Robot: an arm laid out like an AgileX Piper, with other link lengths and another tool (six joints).
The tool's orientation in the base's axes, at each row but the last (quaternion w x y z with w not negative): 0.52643 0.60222 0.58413 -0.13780; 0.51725 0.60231 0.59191 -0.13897; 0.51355 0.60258 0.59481 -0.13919; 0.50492 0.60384 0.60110 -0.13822
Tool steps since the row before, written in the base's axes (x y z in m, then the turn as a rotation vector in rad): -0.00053 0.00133 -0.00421 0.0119 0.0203 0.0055; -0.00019 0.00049 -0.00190 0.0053 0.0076 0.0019; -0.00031 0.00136 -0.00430 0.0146 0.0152 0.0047; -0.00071 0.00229 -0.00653 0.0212 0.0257 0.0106
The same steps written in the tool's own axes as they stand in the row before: 0.00388 -0.00213 0.00042 0.0104 0.0175 -0.0130; 0.00171 -0.00092 0.00034 0.0042 0.0072 -0.0044; 0.00405 -0.00190 0.00066 0.0088 0.0183 -0.0075; 0.00623 -0.00298 0.00086 0.0119 0.0290 -0.0154
